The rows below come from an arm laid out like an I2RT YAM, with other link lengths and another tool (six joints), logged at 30 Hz.
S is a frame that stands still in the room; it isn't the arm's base.
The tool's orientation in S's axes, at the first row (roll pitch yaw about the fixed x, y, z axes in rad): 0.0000, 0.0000, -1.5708
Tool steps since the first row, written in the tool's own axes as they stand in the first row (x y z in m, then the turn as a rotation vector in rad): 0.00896, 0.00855, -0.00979, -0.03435, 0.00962, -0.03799; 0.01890, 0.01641, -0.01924, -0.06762, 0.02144, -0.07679; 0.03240, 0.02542, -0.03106, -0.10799, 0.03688, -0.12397; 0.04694, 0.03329, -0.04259, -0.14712, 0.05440, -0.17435; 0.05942, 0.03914, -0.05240, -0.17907, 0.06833, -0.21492; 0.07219, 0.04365, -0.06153, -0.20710, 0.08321, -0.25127; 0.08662, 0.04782, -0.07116, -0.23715, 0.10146, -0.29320; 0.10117, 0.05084, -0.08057, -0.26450, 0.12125, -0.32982; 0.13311, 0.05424, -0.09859, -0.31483, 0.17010, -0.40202; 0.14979, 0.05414, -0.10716, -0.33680, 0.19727, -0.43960
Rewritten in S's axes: 0.00855, -0.00896, -0.00979, 0.00962, 0.03435, -0.03799; 0.01641, -0.01890, -0.01924, 0.02144, 0.06762, -0.07679; 0.02542, -0.03240, -0.03106, 0.03688, 0.10799, -0.12397; 0.03329, -0.04694, -0.04259, 0.05440, 0.14712, -0.17435; 0.03914, -0.05942, -0.05240, 0.06833, 0.17907, -0.21492; 0.04365, -0.07219, -0.06153, 0.08321, 0.20710, -0.25127; 0.04782, -0.08662, -0.07116, 0.10146, 0.23715, -0.29320; 0.05084, -0.10117, -0.08057, 0.12125, 0.26450, -0.32982; 0.05424, -0.13311, -0.09859, 0.17010, 0.31483, -0.40202; 0.05414, -0.14979, -0.10716, 0.19727, 0.33680, -0.43960
